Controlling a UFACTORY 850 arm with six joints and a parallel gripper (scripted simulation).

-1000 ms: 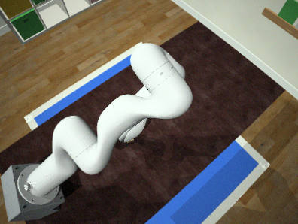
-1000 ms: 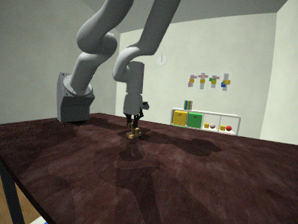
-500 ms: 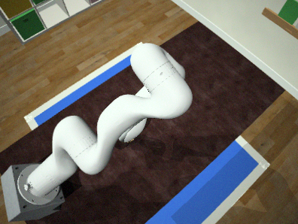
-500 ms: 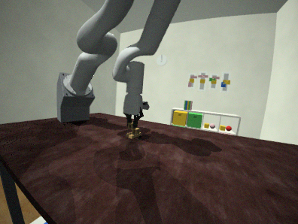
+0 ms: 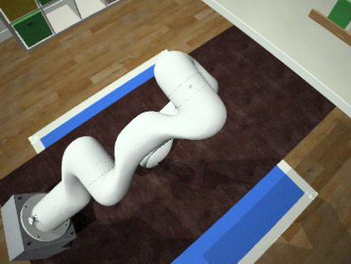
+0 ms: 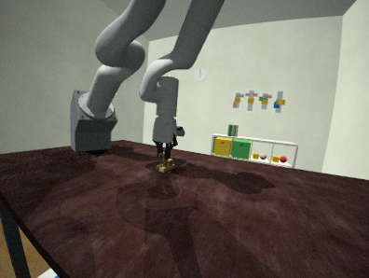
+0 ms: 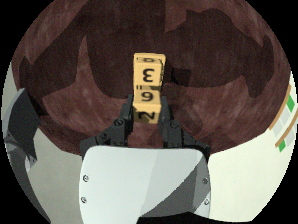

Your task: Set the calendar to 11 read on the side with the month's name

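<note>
The cube lies 1 cm ahead of my hand, 3 cm to the left of it and 5 cm below it. Also, from my hand: wooden tray 2 cm to the left, 7 cm below.
</note>
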